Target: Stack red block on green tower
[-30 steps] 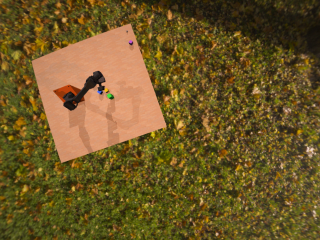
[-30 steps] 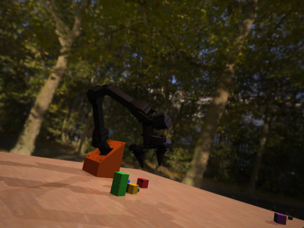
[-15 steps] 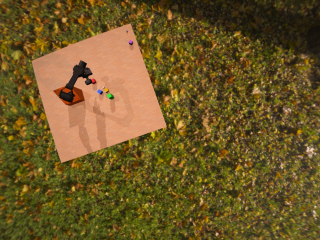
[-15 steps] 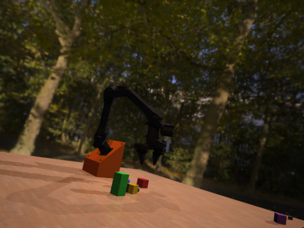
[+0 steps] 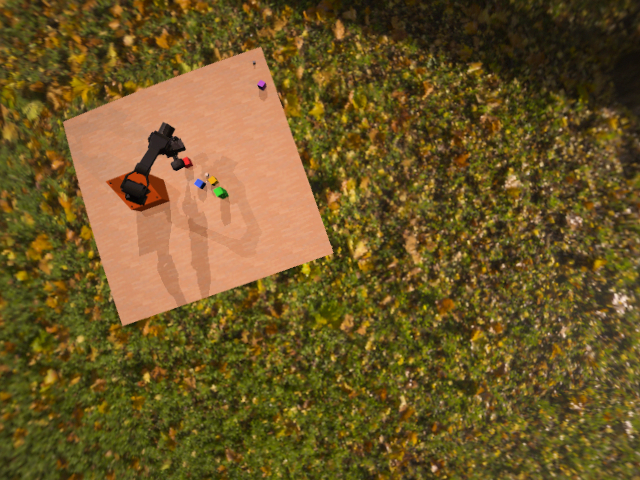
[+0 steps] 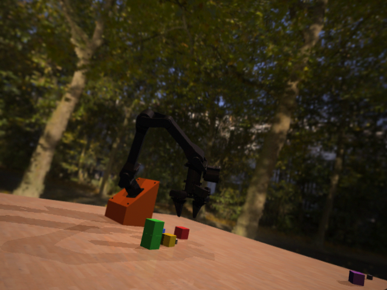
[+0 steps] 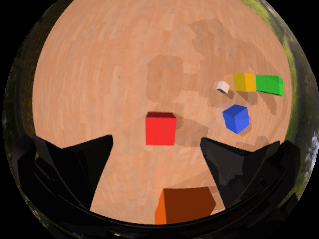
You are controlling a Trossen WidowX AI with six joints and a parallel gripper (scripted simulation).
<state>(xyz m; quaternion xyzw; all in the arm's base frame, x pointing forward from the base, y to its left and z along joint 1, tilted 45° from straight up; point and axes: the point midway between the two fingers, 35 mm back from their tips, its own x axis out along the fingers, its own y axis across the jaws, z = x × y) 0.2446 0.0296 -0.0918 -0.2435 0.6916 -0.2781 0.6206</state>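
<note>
Now: gripper tip 10 mm past the red block and 60 mm above it. From my gripper tip the other things lie so: small white piece: 70 mm ahead, 120 mm to the right, 80 mm below; yellow block: 90 mm ahead, 170 mm to the right, 70 mm below; blue block: 10 mm ahead, 150 mm to the right, 60 mm below.
</note>
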